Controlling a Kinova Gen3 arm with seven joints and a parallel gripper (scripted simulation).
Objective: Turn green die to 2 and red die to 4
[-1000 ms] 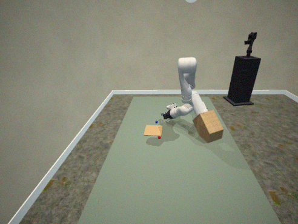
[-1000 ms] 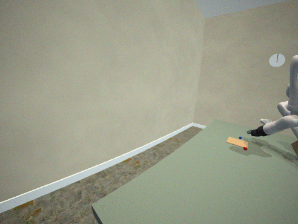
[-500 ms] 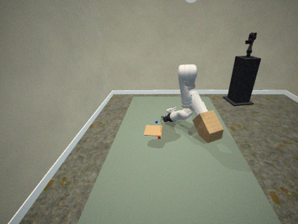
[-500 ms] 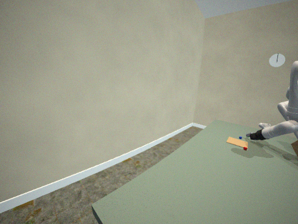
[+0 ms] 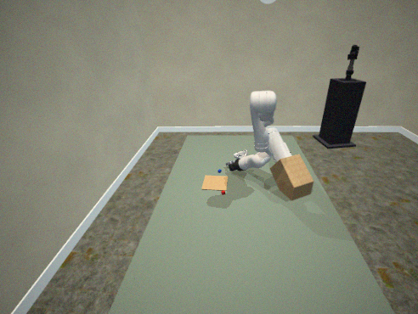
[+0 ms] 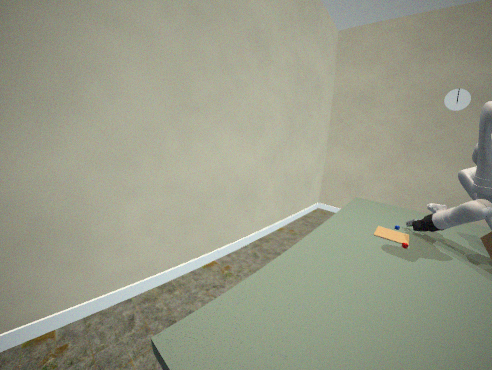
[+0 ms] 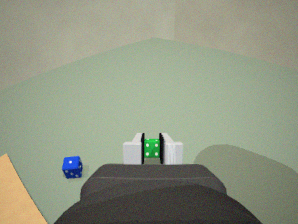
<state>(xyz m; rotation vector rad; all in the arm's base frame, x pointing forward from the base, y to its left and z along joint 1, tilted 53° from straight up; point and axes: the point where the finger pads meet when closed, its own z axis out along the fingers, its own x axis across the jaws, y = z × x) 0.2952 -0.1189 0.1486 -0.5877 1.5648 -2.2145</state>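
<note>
Now: the green die 1 cm to the right of my hand and 1 cm below it. Also, from my hand: red die (26 cm to the left, 8 cm ahead, 2 cm below); then tan mat (15 cm to the left, 11 cm ahead, 3 cm below); then blue die (7 cm ahead, 4 cm to the left, 2 cm below).
</note>
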